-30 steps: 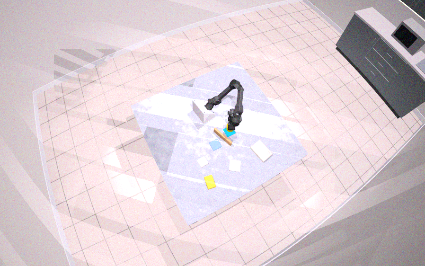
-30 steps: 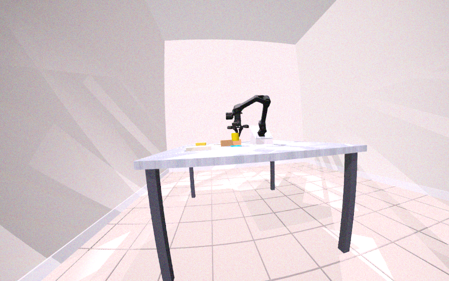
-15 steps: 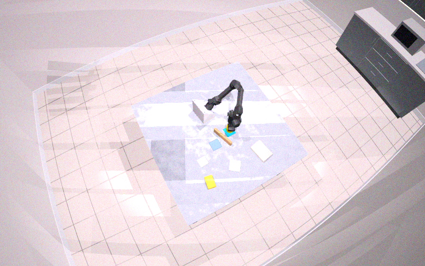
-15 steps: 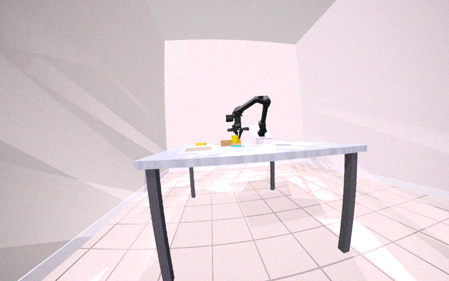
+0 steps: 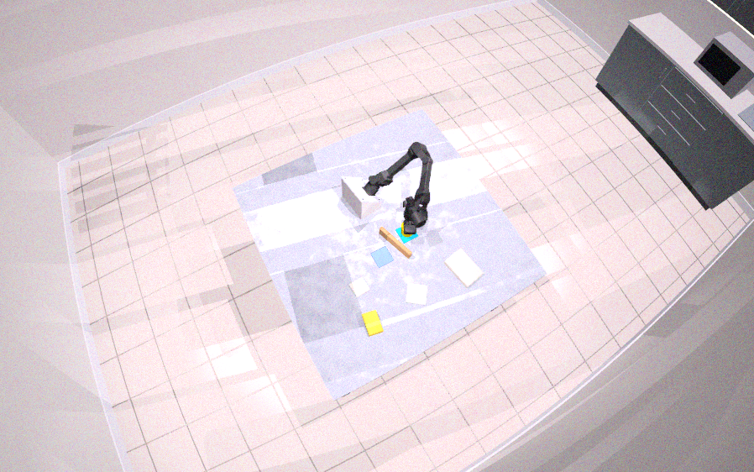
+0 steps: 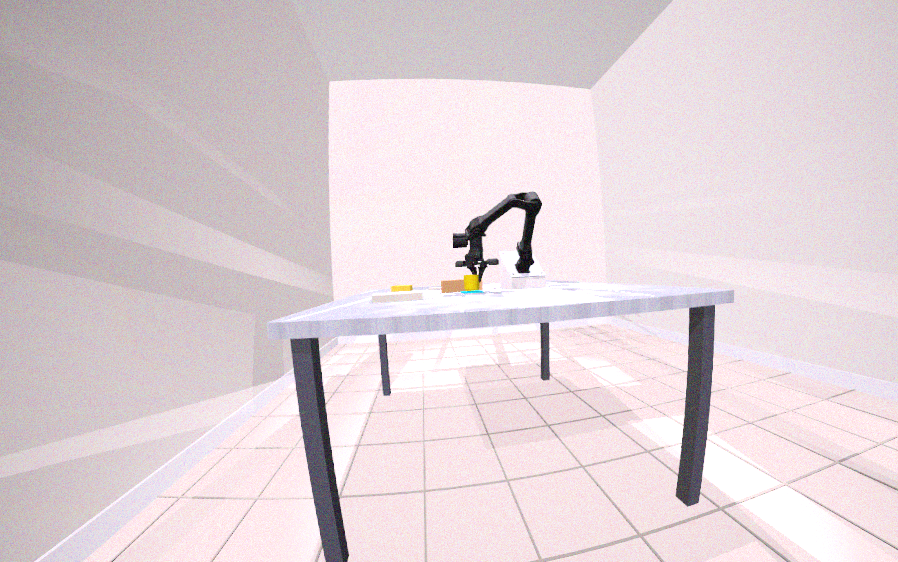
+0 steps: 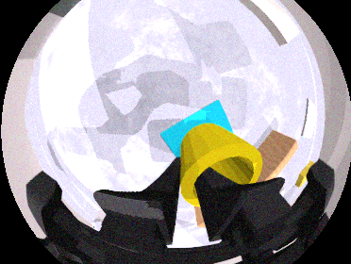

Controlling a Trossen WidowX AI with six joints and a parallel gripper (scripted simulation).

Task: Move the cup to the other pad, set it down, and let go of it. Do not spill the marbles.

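Right now the yellow cup is 20 mm to the right of my gripper tip and 20 mm ahead of it. Round my gripper tip: pale blue pad (210 mm to the right, 60 mm ahead, 50 mm below); then wooden bar (110 mm to the right, 40 mm ahead, 20 mm below); then cyan pad (50 mm below, 20 mm to the right, 20 mm ahead).
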